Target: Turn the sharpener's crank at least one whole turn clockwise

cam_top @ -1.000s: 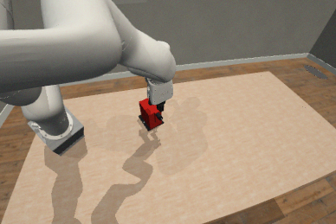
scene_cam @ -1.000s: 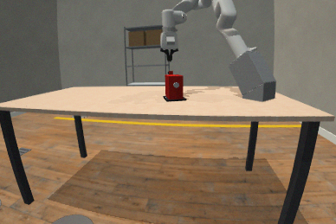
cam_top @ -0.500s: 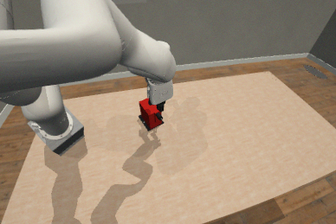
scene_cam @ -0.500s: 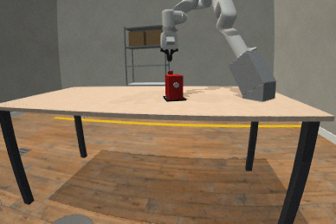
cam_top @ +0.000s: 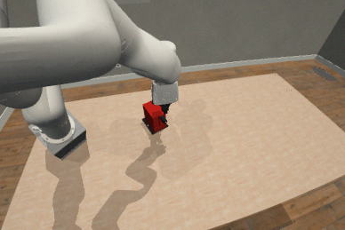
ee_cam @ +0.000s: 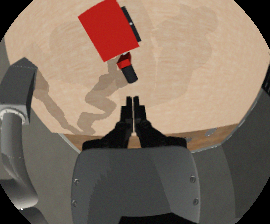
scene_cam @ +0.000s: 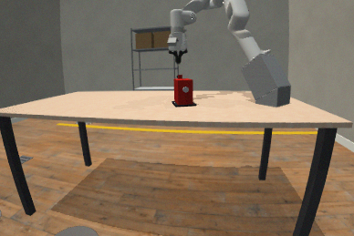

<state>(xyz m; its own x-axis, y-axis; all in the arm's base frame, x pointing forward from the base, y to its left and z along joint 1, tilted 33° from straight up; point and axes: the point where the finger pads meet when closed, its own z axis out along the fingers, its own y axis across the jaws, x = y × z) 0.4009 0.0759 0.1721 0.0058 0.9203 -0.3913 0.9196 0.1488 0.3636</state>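
Now: the crank knob 10 mm behind my hand, 20 mm to the left of it and 90 mm below it.
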